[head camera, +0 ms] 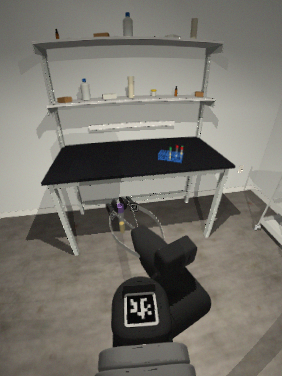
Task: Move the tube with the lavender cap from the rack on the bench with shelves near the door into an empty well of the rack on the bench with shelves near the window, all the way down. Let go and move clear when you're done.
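Frame: origin at the robot's base, x ahead, y left, z up, level; metres.
Seen in the pictures: hand at its tool point: [117, 202].
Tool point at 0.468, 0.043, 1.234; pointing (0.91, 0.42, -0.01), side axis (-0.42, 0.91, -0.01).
Offsets run from my tool point to a thing's top centre, as dx, dy, dz. "*": to the spot under its first point. Level surfaces: height alone.
My gripper [122, 206] is in front of the bench's front edge and lower in the view than the bench top. It is shut on the tube with the lavender cap @(* -0.024, -0.008, -0.001) [120, 208], which hangs roughly upright between the fingertips, cap up, with a yellowish lower end. A blue rack @(+0.985, -0.378, -0.290) [162, 156] stands on the right part of the black bench top @(dz -0.347) [110, 158]. It holds a green-capped tube @(+0.957, -0.364, -0.228) [170, 152] and two red-capped tubes @(+0.999, -0.430, -0.228) [177, 149] @(+0.962, -0.460, -0.228) [182, 150]. The rack's individual wells are too small to tell apart. The gripper is apart from the rack.
Above the bench are a lower shelf @(dz +0.098) [142, 100] and an upper shelf [145, 40] with bottles and small boxes. The bench's front legs [65, 220] [216, 205] stand left and right of the gripper. Part of a white wheeled frame [272, 224] shows at the right edge.
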